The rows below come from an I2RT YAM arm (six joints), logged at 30 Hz.
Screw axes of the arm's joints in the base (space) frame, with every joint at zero. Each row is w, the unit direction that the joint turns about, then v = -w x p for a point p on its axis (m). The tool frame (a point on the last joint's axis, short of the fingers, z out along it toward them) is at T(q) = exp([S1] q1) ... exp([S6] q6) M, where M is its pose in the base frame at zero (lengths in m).
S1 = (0, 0, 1, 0, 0, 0)
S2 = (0, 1, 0, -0.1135, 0, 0.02)
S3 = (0, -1, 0, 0.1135, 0, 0.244)
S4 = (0, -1, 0, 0.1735, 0, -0.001)
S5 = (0, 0, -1, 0, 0.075, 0)
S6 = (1, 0, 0, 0, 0.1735, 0)
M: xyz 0.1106 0 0.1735 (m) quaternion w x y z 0.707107 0 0.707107 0
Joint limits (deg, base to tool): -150..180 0..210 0..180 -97..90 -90..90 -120..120
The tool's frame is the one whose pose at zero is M.
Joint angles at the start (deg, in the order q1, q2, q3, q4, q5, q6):
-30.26 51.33 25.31 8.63 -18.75 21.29
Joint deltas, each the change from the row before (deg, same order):
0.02 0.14 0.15 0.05 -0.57 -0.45
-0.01 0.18 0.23 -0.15 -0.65 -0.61
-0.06 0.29 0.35 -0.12 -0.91 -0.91
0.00 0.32 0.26 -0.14 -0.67 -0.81
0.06 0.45 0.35 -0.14 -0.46 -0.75
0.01 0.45 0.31 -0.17 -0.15 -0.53
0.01 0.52 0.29 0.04 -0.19 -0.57
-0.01 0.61 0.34 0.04 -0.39 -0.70
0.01 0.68 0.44 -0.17 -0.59 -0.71
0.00 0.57 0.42 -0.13 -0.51 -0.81
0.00 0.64 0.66 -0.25 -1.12 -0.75
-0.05 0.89 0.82 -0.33 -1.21 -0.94
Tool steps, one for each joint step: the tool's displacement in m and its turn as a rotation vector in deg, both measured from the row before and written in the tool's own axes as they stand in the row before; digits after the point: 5 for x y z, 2 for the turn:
-0.00053 0.00054 0.00036 -0.57 0.16 -0.48
-0.00059 0.00046 0.00041 -0.57 0.31 -0.57
-0.00114 0.00054 0.00062 -0.79 0.34 -0.87
-0.00051 0.00029 0.00080 -0.57 0.39 -0.74
-0.00076 0.00030 0.00120 -0.42 0.38 -0.68
-0.00058 -0.00017 0.00117 -0.07 0.32 -0.42
-0.00069 -0.00021 0.00138 -0.14 0.23 -0.50
-0.00078 -0.00025 0.00161 -0.31 0.31 -0.61
-0.00079 -0.00014 0.00180 -0.48 0.53 -0.55
-0.00099 -0.00006 0.00148 -0.43 0.38 -0.70
-0.00197 0.00050 0.00159 -1.04 0.48 -0.65
-0.00228 0.00006 0.00219 -1.05 0.61 -0.75

